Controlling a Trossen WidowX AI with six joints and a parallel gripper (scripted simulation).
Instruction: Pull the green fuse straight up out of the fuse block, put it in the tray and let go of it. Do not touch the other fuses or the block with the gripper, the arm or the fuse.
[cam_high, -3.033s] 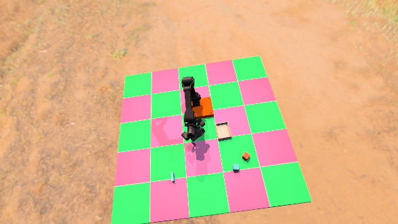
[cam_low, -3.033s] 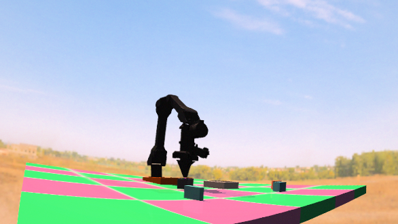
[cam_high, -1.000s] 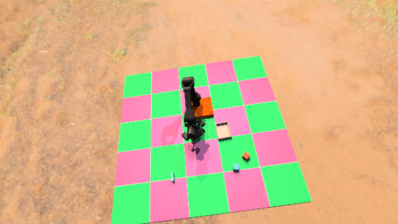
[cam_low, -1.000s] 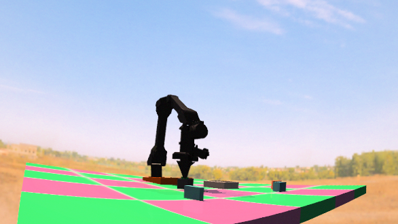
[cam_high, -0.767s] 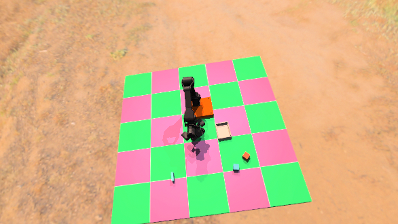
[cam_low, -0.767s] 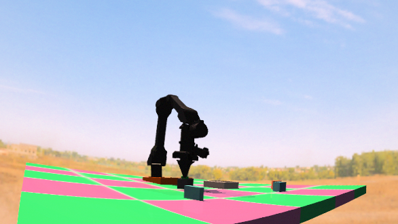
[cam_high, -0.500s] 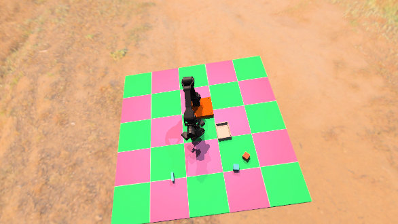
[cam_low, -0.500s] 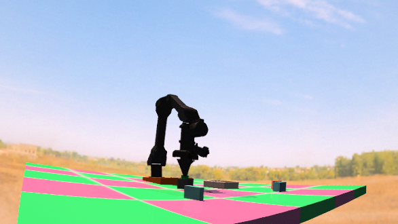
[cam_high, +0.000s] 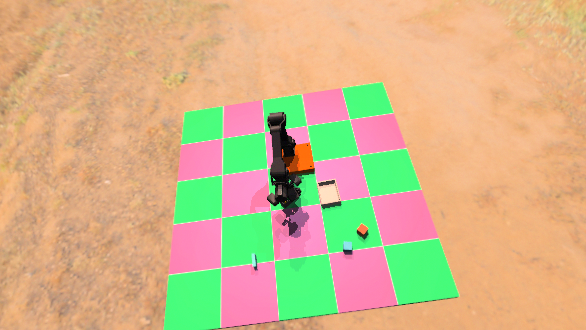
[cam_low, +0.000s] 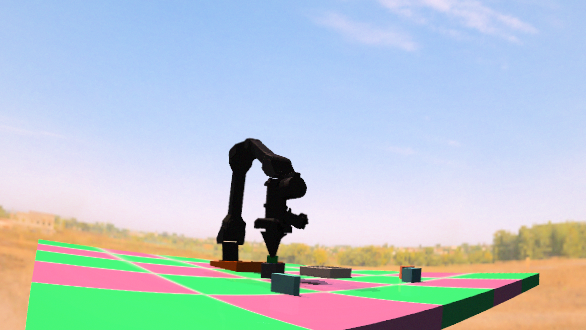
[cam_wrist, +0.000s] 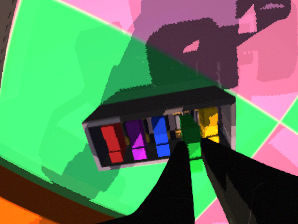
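The yellow fuse is 30 mm below my gripper tip, 10 mm to the right of it and 10 mm ahead of it. From my gripper tip the other things lie so: beige tray 220 mm to the left, 50 mm below, 30 mm behind; thin teal bar 300 mm ahead, 160 mm to the right, 40 mm below; green fuse 10 mm below.
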